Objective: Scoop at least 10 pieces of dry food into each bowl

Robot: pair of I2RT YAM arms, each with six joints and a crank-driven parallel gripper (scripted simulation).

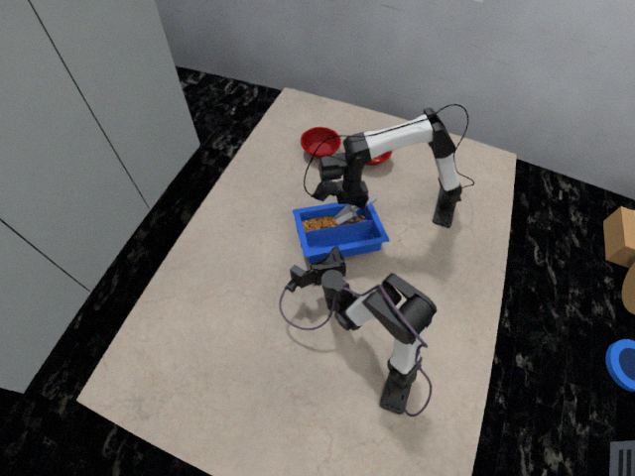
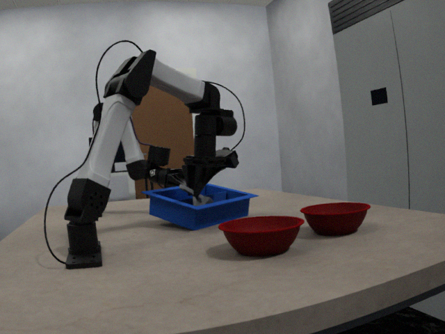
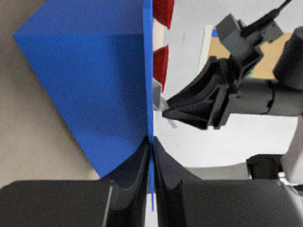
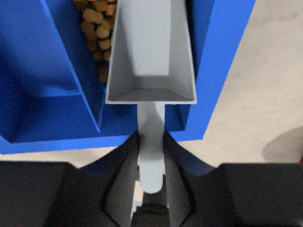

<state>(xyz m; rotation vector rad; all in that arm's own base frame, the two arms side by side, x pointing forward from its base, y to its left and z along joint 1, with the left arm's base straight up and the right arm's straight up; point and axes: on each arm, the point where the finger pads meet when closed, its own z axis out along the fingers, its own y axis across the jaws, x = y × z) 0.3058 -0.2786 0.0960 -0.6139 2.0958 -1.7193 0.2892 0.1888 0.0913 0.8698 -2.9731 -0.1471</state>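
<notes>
The blue box is 4 cm ahead of my right hand, 10 cm to the left of it and 3 cm below it. The rest, counted from my right hand: grey scoop 3 cm ahead, 2 cm to the left, 3 cm below.
</notes>
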